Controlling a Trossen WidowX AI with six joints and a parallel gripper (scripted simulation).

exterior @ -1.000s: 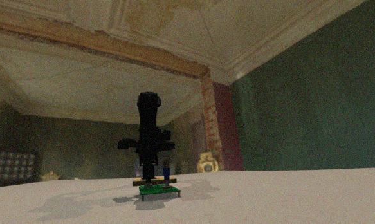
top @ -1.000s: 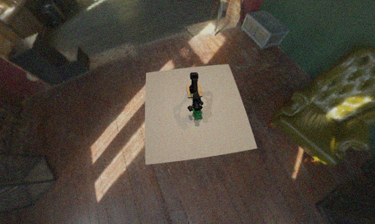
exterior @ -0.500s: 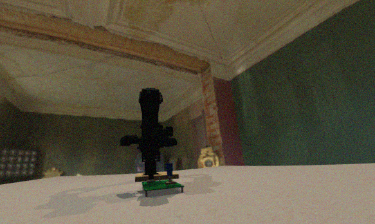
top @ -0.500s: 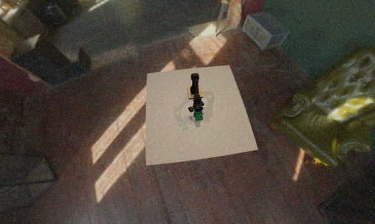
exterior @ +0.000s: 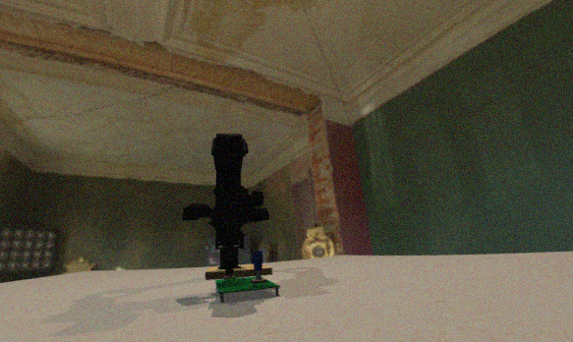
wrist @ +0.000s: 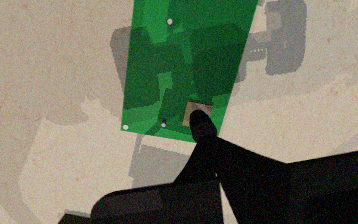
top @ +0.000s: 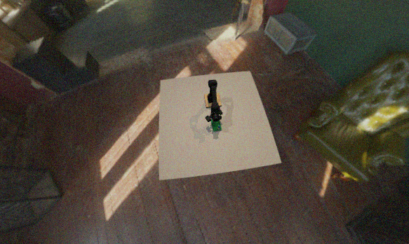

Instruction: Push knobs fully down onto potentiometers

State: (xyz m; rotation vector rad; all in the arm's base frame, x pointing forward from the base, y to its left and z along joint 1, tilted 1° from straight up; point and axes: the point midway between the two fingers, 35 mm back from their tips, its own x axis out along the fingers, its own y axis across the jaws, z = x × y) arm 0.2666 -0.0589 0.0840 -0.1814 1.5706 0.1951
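Right now my gripper tip is 3 cm above the black knob. Also, from my gripper tip: blue knob: 11 cm ahead, 3 cm to the left, 1 cm below; potentiometer: 11 cm ahead, 3 cm to the left, 2 cm below.
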